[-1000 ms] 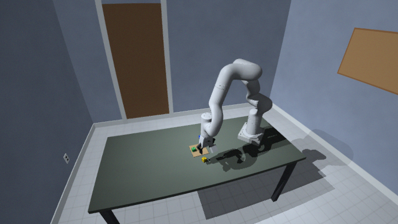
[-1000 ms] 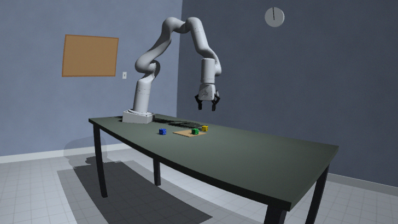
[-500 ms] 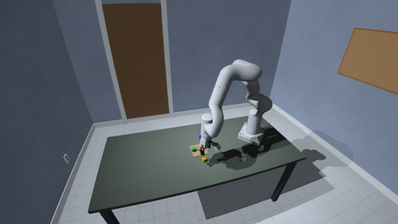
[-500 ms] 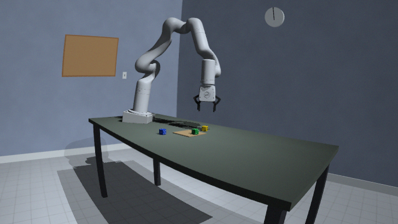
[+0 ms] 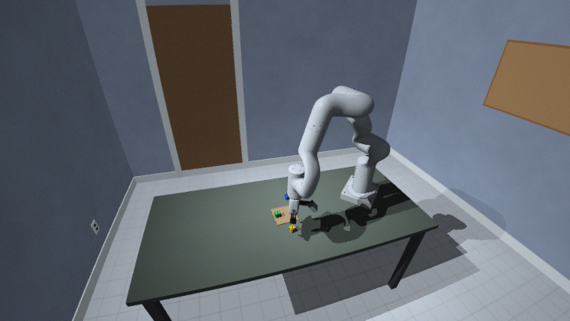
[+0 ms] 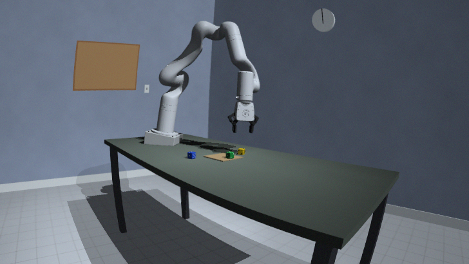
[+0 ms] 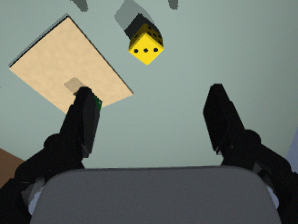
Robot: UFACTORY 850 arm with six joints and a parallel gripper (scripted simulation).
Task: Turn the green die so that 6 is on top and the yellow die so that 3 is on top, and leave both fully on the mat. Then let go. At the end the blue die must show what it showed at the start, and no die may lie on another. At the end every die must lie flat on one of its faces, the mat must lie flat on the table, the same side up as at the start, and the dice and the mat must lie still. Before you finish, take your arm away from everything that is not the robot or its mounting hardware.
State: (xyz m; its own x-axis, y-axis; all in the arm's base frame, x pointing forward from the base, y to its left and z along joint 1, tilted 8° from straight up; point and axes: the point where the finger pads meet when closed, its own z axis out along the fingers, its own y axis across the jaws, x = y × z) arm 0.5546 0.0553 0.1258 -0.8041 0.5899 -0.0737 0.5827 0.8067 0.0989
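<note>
The yellow die is 11 cm below my hand and 1 cm to the right of it. The rest, counted from my hand: green die (15 cm to the right, 10 cm below, 3 cm ahead); then tan mat (14 cm to the right, 12 cm below, 2 cm behind); then blue die (27 cm to the right, 11 cm below, 11 cm behind).
</note>
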